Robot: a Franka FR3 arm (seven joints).
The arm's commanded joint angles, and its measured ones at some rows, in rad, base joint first. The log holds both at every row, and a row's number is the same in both.
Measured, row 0:
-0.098 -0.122 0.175 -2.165 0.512 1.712 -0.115
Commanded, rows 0 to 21:
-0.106 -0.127 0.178 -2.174 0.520 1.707 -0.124
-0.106 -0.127 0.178 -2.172 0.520 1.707 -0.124
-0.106 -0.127 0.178 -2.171 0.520 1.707 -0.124
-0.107 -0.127 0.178 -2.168 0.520 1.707 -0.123
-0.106 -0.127 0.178 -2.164 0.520 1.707 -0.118
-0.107 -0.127 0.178 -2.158 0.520 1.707 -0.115
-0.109 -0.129 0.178 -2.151 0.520 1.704 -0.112
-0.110 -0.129 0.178 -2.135 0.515 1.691 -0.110
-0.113 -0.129 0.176 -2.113 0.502 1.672 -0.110
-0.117 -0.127 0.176 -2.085 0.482 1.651 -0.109
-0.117 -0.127 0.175 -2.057 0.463 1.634 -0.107
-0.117 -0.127 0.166 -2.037 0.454 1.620 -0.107
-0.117 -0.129 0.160 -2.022 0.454 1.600 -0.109
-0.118 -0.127 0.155 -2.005 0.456 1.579 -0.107
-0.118 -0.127 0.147 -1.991 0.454 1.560 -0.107
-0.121 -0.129 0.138 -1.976 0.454 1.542 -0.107
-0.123 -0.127 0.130 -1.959 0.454 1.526 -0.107
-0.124 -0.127 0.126 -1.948 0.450 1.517 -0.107
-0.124 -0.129 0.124 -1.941 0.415 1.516 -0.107
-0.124 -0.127 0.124 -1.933 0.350 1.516 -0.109
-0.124 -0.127 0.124 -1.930 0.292 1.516 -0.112
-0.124 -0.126 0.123 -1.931 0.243 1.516 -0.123
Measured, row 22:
-0.115 -0.128 0.117 -1.951 0.360 1.537 -0.115
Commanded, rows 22 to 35:
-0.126 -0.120 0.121 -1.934 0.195 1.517 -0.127
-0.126 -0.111 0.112 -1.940 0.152 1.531 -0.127
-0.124 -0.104 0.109 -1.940 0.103 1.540 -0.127
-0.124 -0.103 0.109 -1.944 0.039 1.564 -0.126
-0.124 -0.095 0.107 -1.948 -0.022 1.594 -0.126
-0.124 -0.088 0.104 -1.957 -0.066 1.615 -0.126
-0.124 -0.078 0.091 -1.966 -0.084 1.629 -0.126
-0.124 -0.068 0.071 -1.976 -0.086 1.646 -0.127
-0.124 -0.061 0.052 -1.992 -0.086 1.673 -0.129
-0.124 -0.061 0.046 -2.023 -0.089 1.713 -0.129
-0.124 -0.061 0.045 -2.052 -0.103 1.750 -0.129
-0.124 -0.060 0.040 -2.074 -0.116 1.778 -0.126
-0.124 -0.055 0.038 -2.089 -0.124 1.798 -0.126
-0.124 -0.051 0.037 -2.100 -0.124 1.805 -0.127
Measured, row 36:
-0.123 -0.041 0.037 -2.037 -0.098 1.746 -0.122
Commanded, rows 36 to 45:
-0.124 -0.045 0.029 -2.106 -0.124 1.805 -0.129
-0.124 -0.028 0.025 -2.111 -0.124 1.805 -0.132
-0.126 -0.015 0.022 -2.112 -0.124 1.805 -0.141
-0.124 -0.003 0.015 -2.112 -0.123 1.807 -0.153
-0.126 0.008 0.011 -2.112 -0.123 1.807 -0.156
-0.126 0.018 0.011 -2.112 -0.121 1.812 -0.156
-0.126 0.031 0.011 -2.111 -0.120 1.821 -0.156
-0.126 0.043 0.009 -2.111 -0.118 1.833 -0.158
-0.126 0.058 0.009 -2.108 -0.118 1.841 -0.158
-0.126 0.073 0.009 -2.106 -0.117 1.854 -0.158
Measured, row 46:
-0.123 0.033 0.012 -2.102 -0.109 1.809 -0.142
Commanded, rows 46 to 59:
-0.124 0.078 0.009 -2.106 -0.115 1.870 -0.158
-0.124 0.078 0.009 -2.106 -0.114 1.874 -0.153
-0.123 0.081 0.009 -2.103 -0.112 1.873 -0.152
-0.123 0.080 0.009 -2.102 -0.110 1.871 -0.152
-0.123 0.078 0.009 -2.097 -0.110 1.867 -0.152
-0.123 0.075 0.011 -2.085 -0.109 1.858 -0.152
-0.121 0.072 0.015 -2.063 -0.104 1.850 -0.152
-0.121 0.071 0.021 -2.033 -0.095 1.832 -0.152
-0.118 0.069 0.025 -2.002 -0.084 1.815 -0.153
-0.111 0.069 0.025 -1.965 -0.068 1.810 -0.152
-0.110 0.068 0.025 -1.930 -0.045 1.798 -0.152
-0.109 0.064 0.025 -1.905 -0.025 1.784 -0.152
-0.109 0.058 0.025 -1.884 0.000 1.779 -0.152
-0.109 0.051 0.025 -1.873 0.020 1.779 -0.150
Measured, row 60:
-0.110 0.069 0.024 -1.933 -0.043 1.819 -0.143
